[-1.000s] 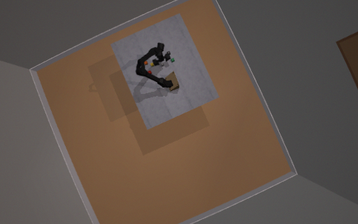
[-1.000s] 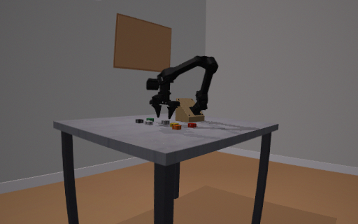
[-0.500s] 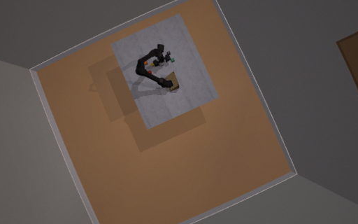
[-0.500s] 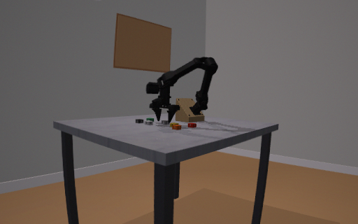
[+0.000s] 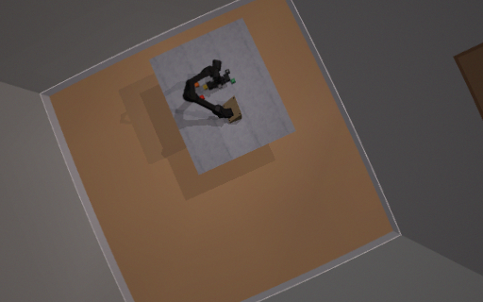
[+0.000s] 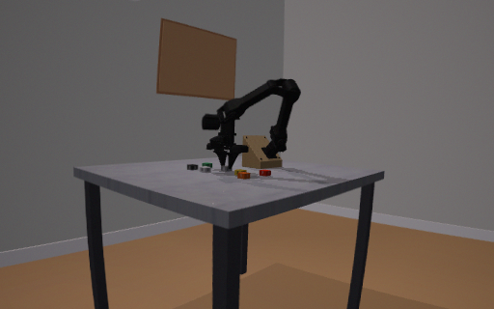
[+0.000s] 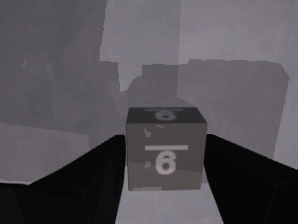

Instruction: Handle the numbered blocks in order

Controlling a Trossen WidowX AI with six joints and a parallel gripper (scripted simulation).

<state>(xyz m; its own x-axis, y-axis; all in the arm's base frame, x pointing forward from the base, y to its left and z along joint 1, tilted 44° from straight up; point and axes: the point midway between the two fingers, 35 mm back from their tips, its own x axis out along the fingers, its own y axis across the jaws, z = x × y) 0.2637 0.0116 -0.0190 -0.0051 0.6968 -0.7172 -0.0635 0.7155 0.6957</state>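
Now: gripper tip right at the grey block. Also, from my gripper tip: green block (120 mm to the right); yellow block (120 mm to the left, 40 mm ahead); white block (90 mm ahead, 20 mm to the right).
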